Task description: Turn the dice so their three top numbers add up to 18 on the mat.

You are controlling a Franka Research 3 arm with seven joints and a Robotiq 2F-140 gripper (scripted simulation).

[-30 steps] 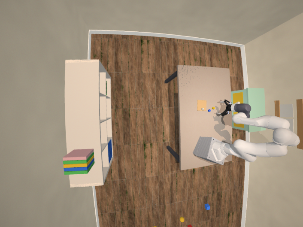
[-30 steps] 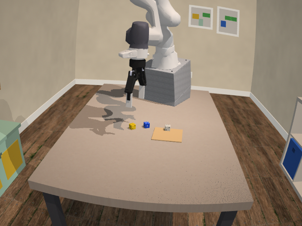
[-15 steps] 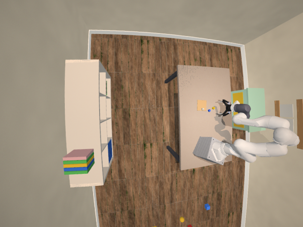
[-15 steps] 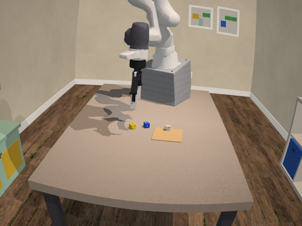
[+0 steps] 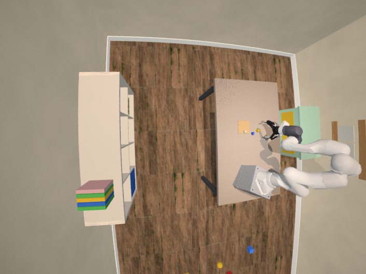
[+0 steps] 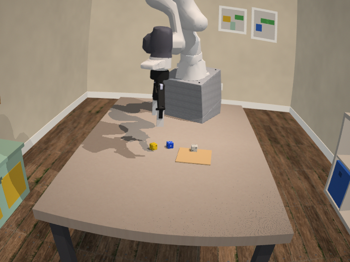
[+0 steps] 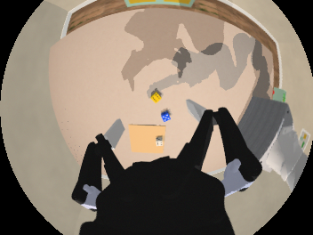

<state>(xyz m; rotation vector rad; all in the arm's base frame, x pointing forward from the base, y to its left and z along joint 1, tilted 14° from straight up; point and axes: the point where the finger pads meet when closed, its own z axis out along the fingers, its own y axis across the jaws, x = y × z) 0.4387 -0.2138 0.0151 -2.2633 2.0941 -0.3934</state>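
Right now the yellow die is 130 mm below my hand, 10 mm to the right of it and 10 mm behind it. Also, from my hand: blue die 130 mm below, 60 mm to the left, 30 mm behind; white die 160 mm to the left, 120 mm below, 20 mm ahead; mat 150 mm to the left, 140 mm below, 70 mm ahead.
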